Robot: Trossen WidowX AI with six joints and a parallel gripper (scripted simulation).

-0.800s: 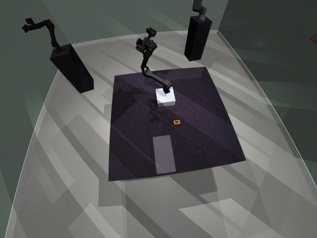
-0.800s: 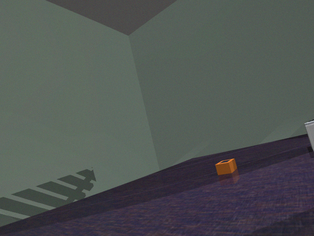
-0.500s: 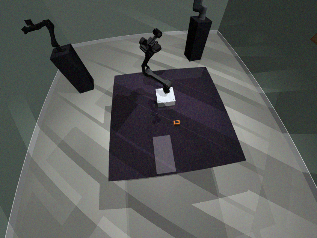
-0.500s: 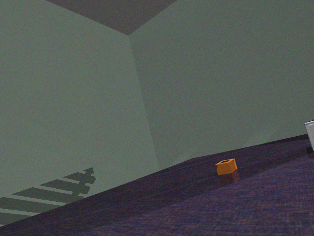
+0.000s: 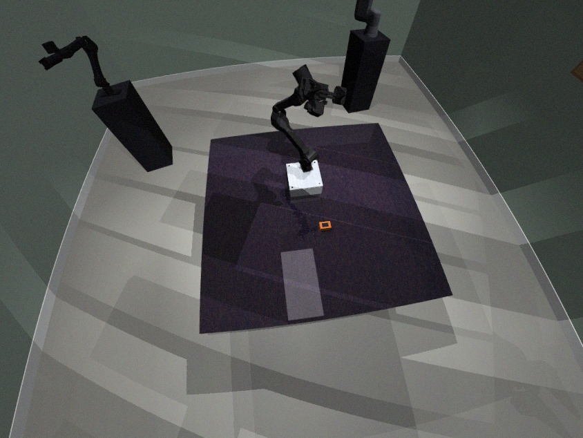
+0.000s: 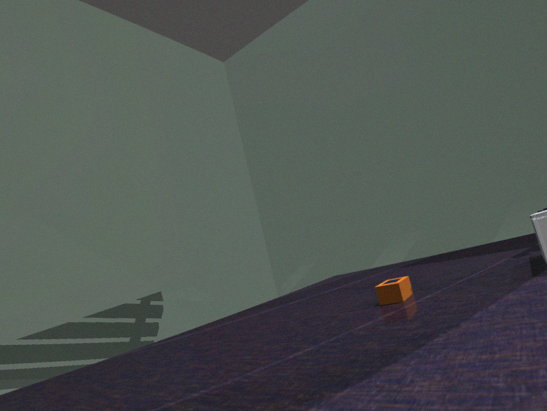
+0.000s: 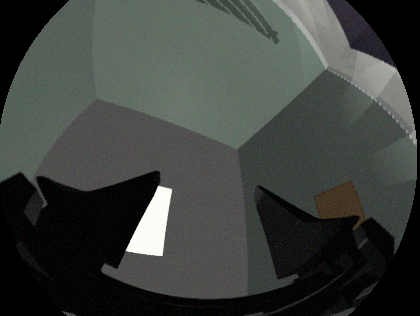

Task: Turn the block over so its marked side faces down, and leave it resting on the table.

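My gripper tip is 670 mm above the block, 190 mm short of it and 30 mm to the left of it.
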